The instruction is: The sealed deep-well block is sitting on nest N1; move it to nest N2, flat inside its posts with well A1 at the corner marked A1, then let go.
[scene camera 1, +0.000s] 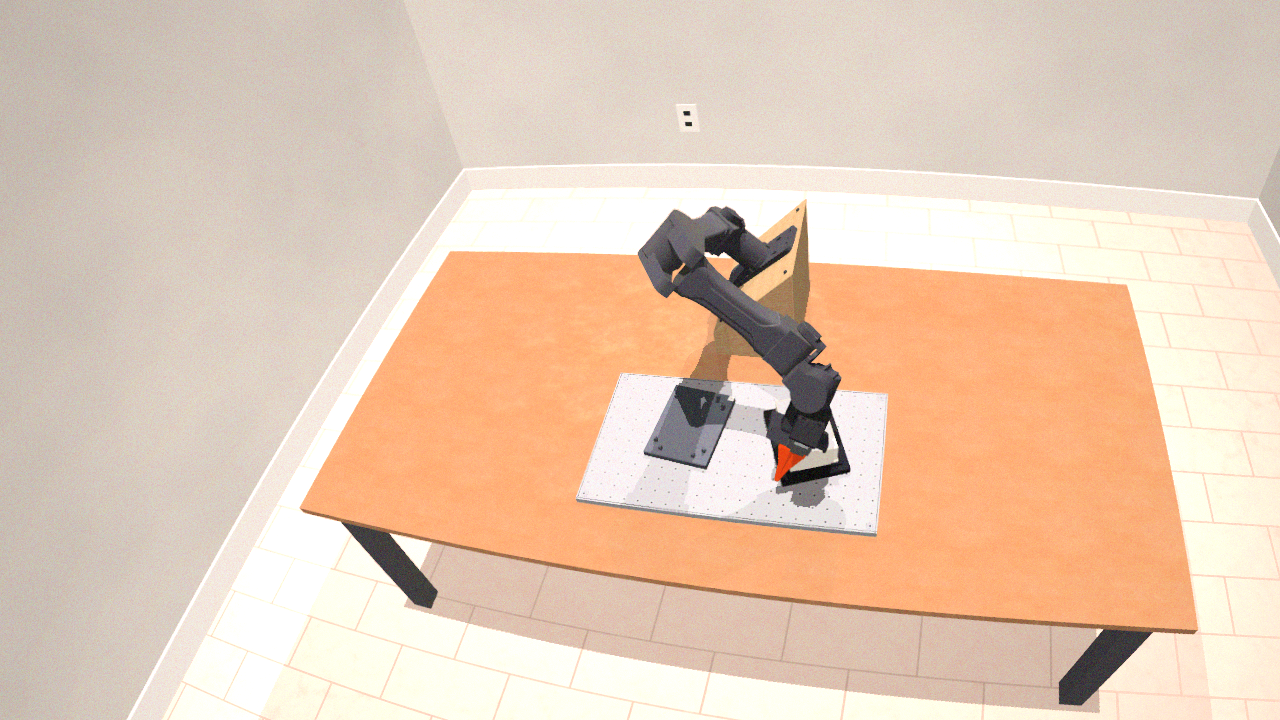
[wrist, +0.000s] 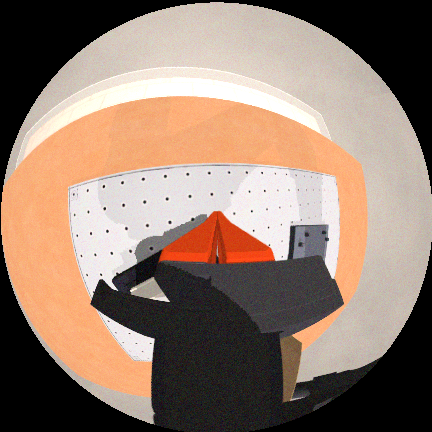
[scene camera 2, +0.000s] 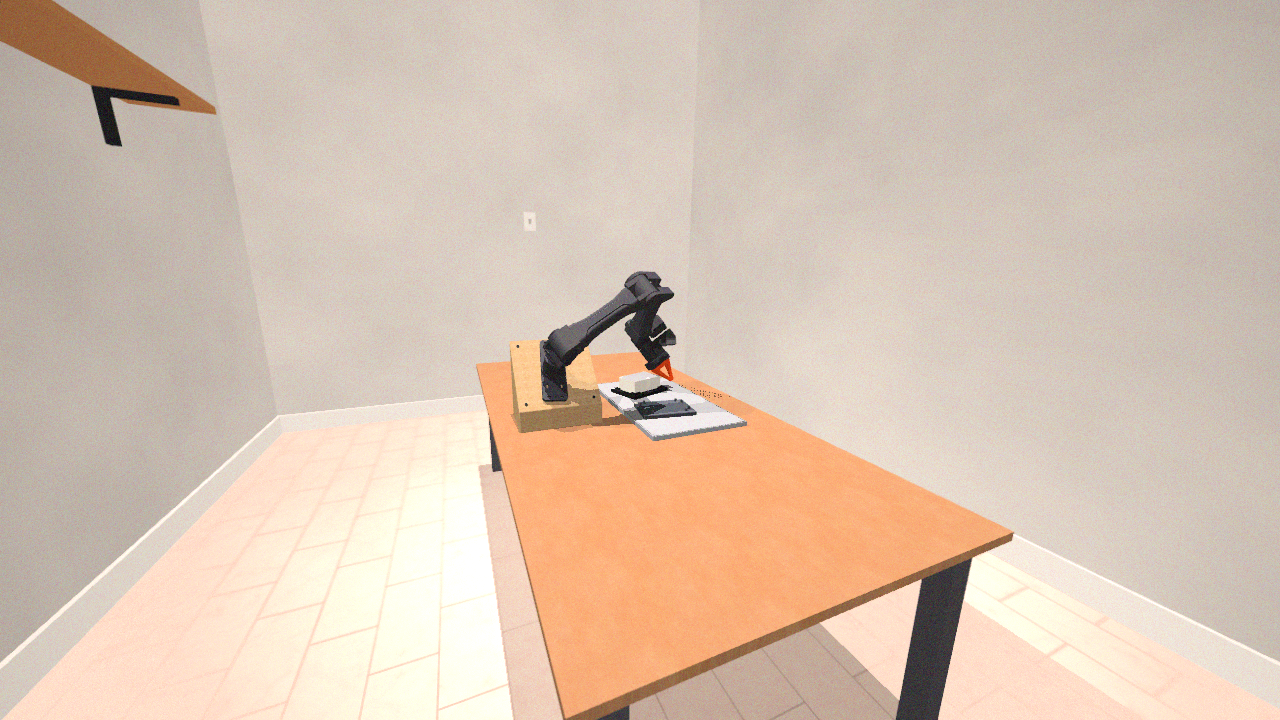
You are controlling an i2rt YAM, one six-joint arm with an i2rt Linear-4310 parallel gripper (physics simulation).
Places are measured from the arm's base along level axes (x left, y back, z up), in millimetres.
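Pixels of known places: gripper, fingertip midpoint: (scene camera 1: 776, 479) (wrist: 216, 216) (scene camera 2: 672, 380); arm's base at its link origin: (scene camera 1: 762, 261) (scene camera 2: 553, 370).
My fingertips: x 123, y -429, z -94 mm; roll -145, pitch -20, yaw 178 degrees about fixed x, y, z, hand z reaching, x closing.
Ahead of a thing's pixels: the offset from my fingertips to its top centre. Level surfaces: height alone.
The pale block @[dx +26, dy +113, dz +15 mm] (scene camera 1: 820, 459) (scene camera 2: 637, 384) (wrist: 146, 289) sits in the black frame-like nest @[dx +26, dy +112, dz -20 mm] (scene camera 1: 814, 476) (scene camera 2: 640, 394) (wrist: 134, 273) on the right of the white board in scene camera 1. The arm hides part of the block, and its well A1 cannot be made out. The other nest, a dark grey plate with small posts @[dx -188, dy +104, dz -16 mm] (scene camera 1: 682, 438) (scene camera 2: 666, 409) (wrist: 313, 242), stands to the left and holds no block. My gripper (scene camera 1: 776, 477) (scene camera 2: 670, 377) (wrist: 216, 216) is shut and empty, its orange fingers together. The tips are above the front left corner of the black nest, beside the block.
Both nests stand on a white perforated board (scene camera 1: 617, 465) (scene camera 2: 716, 424) (wrist: 150, 180) on the orange-brown table @[dz -51 mm] (scene camera 1: 465, 402) (scene camera 2: 716, 519) (wrist: 200, 130). The arm's wooden mount (scene camera 1: 792, 295) (scene camera 2: 554, 418) (wrist: 291, 365) stands behind the board. No labels on the nests are readable.
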